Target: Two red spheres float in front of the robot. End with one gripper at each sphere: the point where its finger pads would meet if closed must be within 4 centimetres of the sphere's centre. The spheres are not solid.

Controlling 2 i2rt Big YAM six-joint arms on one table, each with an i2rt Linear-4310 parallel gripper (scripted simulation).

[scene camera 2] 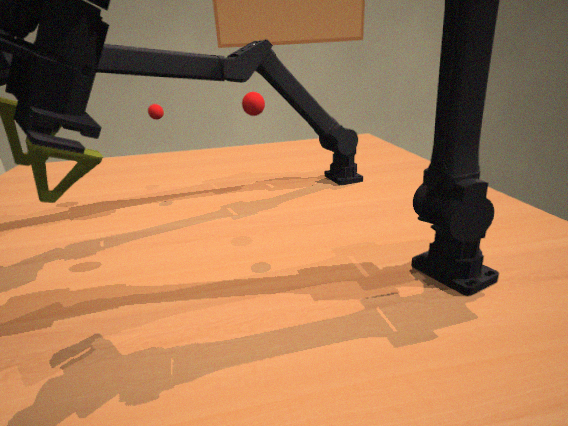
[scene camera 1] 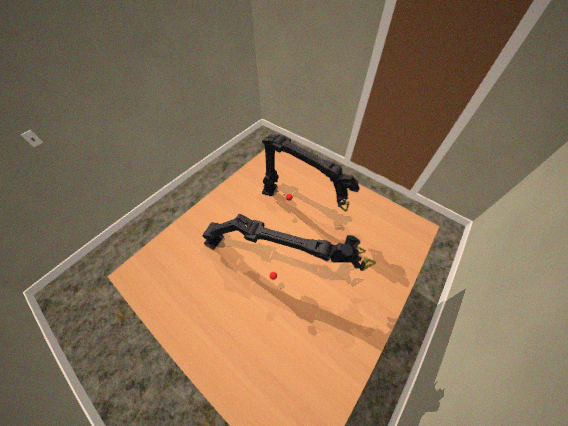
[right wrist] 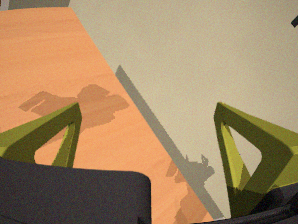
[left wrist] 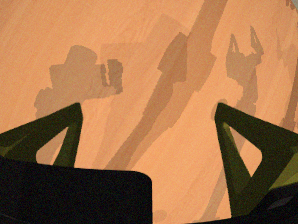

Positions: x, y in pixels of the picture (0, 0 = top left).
Labels:
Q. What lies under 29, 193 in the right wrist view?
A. My right gripper.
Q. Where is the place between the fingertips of my left gripper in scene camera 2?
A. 33, 182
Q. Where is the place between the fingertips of my left gripper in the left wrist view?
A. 148, 110

